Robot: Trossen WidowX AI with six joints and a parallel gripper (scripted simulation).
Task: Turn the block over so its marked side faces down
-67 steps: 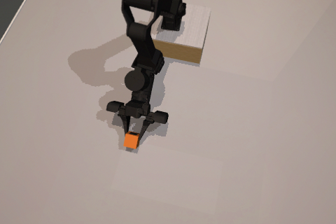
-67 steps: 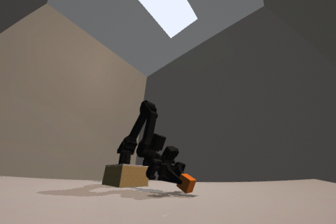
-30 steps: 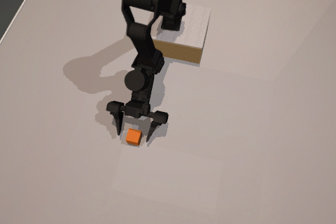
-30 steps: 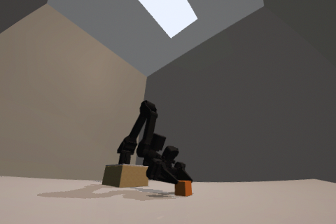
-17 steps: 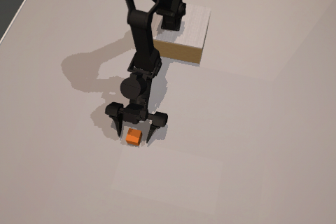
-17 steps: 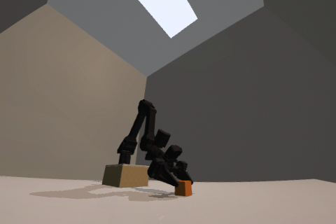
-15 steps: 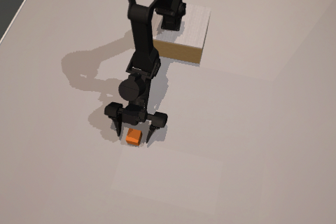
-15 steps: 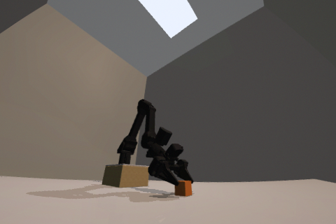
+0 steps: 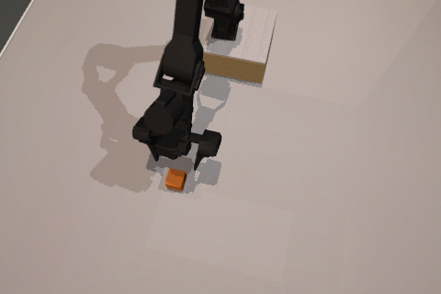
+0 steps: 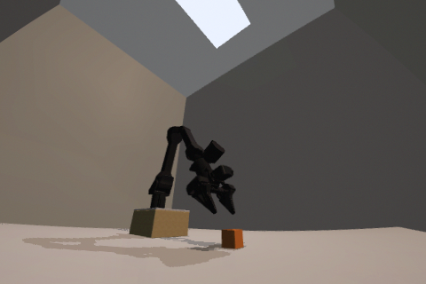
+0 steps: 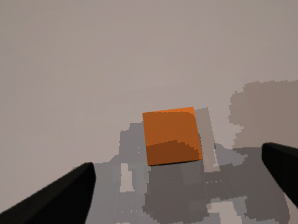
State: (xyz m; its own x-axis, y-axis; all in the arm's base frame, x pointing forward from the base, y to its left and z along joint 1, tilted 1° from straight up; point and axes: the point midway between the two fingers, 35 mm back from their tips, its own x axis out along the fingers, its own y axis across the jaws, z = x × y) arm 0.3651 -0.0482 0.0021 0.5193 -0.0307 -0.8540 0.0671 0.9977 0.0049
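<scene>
My gripper tip is 60 mm above the block and 10 mm short of it.
</scene>
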